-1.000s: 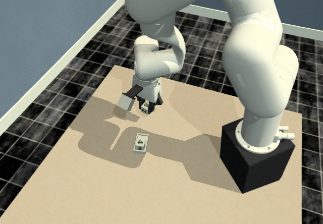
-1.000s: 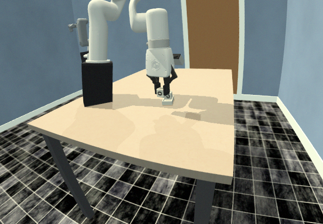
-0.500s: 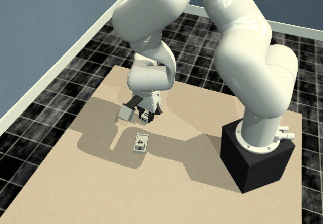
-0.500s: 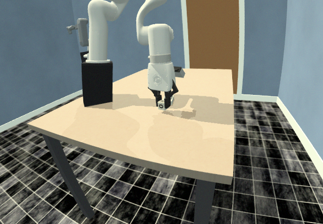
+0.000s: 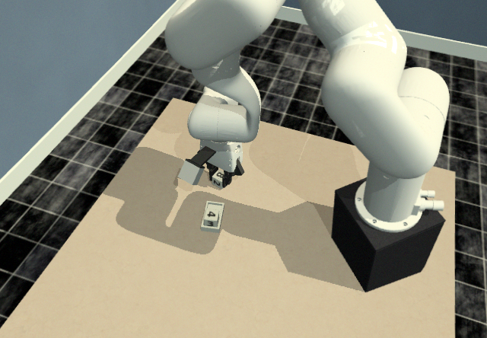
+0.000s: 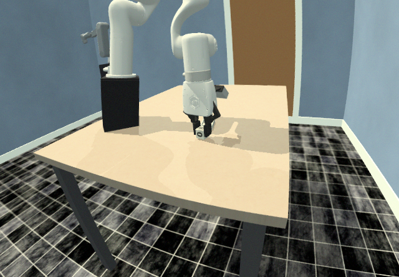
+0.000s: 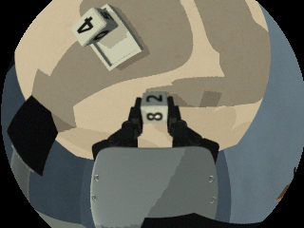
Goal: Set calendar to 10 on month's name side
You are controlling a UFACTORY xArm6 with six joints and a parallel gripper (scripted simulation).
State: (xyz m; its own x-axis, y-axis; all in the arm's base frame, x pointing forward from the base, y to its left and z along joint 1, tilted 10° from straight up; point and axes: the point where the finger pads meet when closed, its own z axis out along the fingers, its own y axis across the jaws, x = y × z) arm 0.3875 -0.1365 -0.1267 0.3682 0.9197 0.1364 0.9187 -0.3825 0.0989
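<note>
My gripper is now 1 cm above the white cube. From my hand the other things lie so: tray: 11 cm to the left, 2 cm below, 1 cm behind.
</note>
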